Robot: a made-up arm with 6 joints. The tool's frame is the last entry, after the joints. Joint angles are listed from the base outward.
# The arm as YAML. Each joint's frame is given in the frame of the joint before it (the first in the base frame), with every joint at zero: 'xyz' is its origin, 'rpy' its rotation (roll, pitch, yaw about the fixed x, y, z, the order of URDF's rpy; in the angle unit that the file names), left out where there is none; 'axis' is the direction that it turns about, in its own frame. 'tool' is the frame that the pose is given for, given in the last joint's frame.
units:
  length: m
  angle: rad
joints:
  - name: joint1
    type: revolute
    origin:
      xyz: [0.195, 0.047, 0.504]
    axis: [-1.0, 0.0, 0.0]
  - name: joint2
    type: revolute
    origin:
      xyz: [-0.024, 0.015, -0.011]
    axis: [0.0, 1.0, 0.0]
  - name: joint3
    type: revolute
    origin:
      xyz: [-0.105, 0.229, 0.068]
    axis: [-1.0, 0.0, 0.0]
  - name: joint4
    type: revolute
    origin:
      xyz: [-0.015, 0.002, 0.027]
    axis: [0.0, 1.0, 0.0]
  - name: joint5
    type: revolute
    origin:
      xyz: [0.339, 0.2, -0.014]
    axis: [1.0, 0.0, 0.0]
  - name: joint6
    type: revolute
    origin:
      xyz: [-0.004, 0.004, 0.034]
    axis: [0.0, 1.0, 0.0]
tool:
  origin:
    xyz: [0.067, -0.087, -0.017]
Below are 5 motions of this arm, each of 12 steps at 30 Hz.
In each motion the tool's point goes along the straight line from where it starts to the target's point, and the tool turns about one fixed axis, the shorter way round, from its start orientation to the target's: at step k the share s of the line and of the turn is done. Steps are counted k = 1, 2, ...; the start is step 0. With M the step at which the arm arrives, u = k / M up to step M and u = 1 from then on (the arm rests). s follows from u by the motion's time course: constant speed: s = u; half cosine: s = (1 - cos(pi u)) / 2; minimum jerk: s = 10 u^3 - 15 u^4 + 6 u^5.
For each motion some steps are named. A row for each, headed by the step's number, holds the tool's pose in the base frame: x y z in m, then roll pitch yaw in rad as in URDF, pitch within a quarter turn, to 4 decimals.
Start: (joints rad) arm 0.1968 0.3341 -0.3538 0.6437 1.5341 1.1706
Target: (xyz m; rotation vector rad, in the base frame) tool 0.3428 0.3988 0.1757 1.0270 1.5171 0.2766
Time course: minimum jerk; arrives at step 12
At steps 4, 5, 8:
4: 0.2554 0.5286 0.2476 2.4051 0.3168 1.3176
5: 0.2705 0.5061 0.2352 2.3246 0.3879 1.3491
8: 0.3196 0.4333 0.1948 2.0574 0.6307 1.4112

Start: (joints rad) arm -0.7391 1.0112 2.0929 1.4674 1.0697 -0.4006
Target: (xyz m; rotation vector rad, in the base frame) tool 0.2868 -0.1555 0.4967 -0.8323 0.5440 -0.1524
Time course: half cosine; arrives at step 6
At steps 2, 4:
2: 0.2390 -0.1819 0.5334 -1.0347 0.3283 -0.5593
4: 0.2709 -0.1643 0.5089 -0.9692 0.3847 -0.4380

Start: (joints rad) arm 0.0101 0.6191 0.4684 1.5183 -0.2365 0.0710
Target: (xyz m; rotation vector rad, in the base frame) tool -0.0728 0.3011 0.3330 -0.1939 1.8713 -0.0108
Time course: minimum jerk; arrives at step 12
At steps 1, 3, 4, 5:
1: -0.0812 0.2319 0.2780 -2.7965 0.7862 -2.4107
3: -0.0804 0.2387 0.2835 -2.7888 0.8311 -2.4318
4: -0.0795 0.2461 0.2894 -2.7817 0.8797 -2.4553
5: -0.0783 0.2556 0.2969 -2.7748 0.9423 -2.4869

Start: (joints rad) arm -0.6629 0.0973 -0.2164 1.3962 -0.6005 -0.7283
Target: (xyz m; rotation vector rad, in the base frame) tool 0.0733 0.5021 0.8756 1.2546 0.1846 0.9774
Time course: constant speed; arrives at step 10
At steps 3, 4, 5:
3: 0.1499 0.5585 0.6875 0.8223 0.0008 0.9172
4: 0.1390 0.5505 0.7143 0.8710 -0.0554 0.9181
5: 0.1280 0.5424 0.7412 0.9200 -0.1116 0.9162

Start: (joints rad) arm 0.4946 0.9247 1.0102 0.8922 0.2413 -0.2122
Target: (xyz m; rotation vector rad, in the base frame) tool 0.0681 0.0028 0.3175 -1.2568 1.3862 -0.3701
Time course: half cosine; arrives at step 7
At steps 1, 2, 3, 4, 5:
1: 0.1025 -0.0073 0.2794 -1.9708 0.4512 -1.3106
2: 0.0975 -0.0059 0.2849 -1.9614 0.4646 -1.3064
3: 0.0902 -0.0037 0.2930 -1.9477 0.4838 -1.2999
4: 0.0822 -0.0013 0.3019 -1.9321 0.5051 -1.2923
5: 0.0749 0.0008 0.3099 -1.9178 0.5242 -1.2851

